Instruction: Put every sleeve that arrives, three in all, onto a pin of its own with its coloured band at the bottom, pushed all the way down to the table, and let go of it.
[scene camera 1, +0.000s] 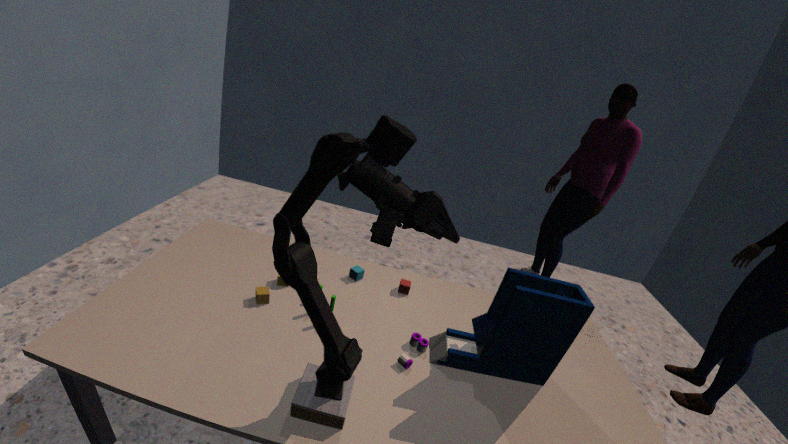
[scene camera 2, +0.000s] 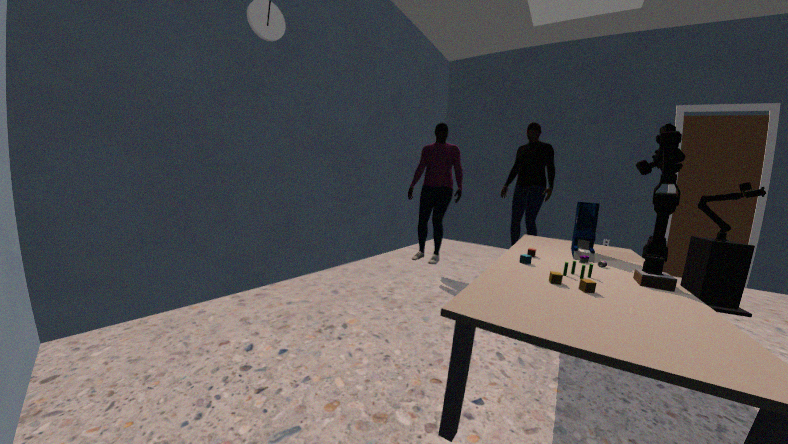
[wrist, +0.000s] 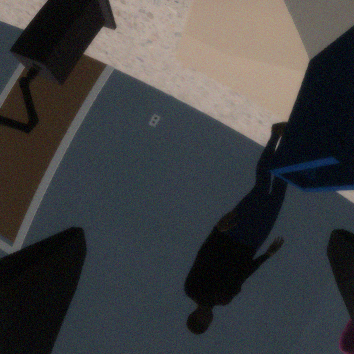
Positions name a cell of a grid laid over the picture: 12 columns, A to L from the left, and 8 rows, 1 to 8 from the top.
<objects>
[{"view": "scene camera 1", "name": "my gripper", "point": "G5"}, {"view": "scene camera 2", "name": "blue chute box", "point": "I4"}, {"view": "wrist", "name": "my gripper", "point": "H6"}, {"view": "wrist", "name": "blue chute box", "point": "K4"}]
</objects>
